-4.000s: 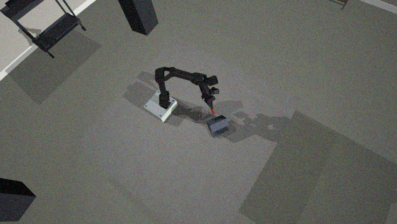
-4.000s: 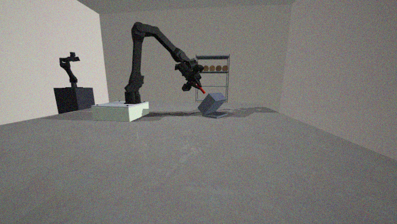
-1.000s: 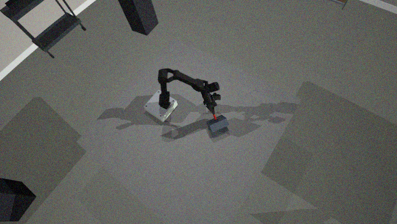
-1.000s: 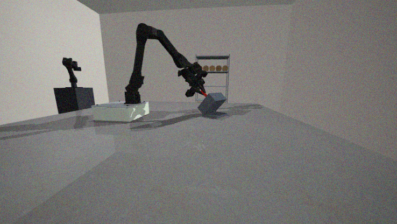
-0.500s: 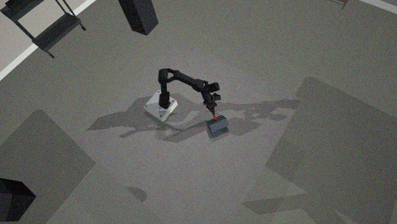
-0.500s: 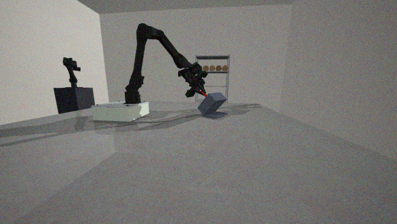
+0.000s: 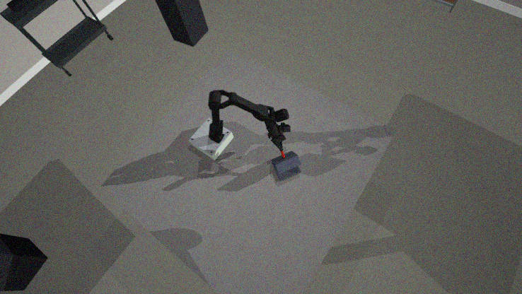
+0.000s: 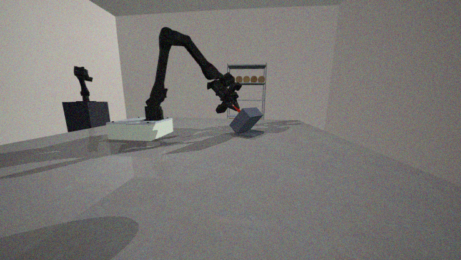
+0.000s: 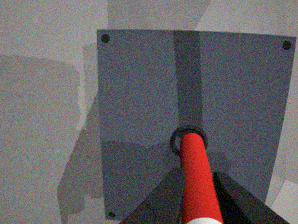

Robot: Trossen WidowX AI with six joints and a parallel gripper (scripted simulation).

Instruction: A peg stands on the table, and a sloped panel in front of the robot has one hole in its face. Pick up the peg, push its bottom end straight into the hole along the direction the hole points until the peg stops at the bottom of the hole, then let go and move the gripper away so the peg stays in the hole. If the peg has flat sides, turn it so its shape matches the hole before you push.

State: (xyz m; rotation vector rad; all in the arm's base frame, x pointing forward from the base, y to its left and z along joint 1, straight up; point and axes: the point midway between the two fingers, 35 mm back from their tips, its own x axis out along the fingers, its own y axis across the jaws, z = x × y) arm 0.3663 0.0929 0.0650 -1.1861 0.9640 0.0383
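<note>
Right now my gripper tip is 4 cm short of the grey-blue sloped panel, 3 cm to the left of it and 5 cm above it. From my gripper tip the other things lie so: round red peg (1 cm behind, 1 cm to the left, 1 cm above).
</note>
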